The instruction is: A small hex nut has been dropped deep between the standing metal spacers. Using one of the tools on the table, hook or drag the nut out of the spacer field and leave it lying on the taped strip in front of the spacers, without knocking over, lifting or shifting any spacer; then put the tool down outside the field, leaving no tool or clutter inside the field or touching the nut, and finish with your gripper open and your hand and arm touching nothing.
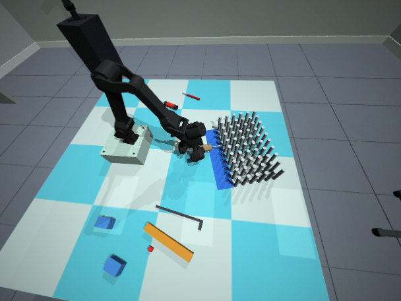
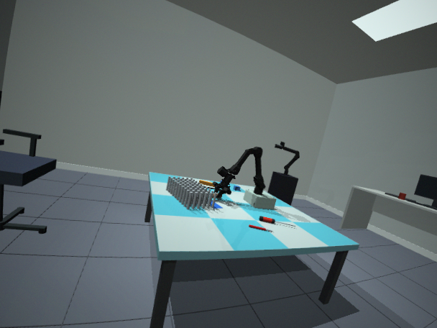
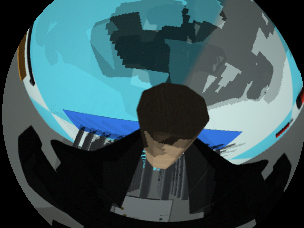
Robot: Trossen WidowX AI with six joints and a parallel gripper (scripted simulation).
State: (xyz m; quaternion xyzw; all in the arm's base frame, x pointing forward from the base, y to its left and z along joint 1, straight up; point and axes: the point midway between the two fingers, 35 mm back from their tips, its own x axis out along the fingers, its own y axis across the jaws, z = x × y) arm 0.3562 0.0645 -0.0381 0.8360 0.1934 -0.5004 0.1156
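Right now my gripper tip is 8 cm short of the blue taped strip and 3 cm above it. The rest, counted from my gripper tip: wooden-handled tool: 9 cm ahead, 4 cm to the left; orange flat bar: 44 cm to the right, 2 cm behind, 1 cm below; small red screwdriver: 42 cm to the left, 24 cm behind, 2 cm below.
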